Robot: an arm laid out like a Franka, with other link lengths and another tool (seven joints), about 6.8 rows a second.
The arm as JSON. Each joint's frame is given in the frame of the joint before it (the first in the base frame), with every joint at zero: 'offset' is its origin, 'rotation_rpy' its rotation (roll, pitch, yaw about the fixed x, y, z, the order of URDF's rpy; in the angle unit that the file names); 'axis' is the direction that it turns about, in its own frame. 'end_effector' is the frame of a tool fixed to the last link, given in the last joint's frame.
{
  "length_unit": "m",
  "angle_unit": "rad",
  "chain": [
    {
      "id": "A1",
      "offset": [
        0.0,
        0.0,
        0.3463
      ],
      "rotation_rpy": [
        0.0,
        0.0,
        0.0
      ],
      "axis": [
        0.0,
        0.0,
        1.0
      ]
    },
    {
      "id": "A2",
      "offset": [
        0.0,
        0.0,
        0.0
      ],
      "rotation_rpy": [
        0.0,
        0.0,
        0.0
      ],
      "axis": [
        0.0,
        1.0,
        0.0
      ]
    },
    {
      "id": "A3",
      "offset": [
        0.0,
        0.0,
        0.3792
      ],
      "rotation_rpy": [
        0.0,
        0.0,
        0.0
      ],
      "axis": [
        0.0,
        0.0,
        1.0
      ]
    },
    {
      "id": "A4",
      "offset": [
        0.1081,
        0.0,
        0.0
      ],
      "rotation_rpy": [
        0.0,
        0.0,
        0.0
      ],
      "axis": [
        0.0,
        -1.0,
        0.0
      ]
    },
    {
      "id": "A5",
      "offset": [
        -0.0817,
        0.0,
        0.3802
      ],
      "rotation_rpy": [
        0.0,
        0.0,
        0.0
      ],
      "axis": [
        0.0,
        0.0,
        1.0
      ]
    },
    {
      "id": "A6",
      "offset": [
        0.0,
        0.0,
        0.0
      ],
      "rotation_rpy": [
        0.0,
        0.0,
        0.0
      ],
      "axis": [
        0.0,
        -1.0,
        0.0
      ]
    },
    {
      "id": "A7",
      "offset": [
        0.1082,
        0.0,
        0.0
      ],
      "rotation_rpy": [
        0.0,
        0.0,
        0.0
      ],
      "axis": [
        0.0,
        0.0,
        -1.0
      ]
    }
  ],
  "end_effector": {
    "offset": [
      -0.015,
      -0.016,
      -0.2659
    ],
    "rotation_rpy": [
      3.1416,
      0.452,
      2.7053
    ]
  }
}
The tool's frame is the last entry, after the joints.
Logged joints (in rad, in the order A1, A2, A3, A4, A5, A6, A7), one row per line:
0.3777, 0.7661, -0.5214, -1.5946, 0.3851, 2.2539, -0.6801
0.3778, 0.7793, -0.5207, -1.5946, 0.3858, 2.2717, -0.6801
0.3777, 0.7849, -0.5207, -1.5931, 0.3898, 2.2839, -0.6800
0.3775, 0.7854, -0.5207, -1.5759, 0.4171, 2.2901, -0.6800
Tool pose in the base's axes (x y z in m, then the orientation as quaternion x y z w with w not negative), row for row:
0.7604, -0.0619, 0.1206, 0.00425, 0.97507, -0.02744, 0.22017
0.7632, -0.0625, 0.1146, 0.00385, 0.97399, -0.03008, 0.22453
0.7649, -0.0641, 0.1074, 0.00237, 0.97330, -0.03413, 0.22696
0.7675, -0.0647, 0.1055, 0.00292, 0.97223, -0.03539, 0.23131
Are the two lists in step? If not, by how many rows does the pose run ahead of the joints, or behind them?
The pose runs 1 row behind the joints: the pose in row i belongs to the joints in row i - 1.
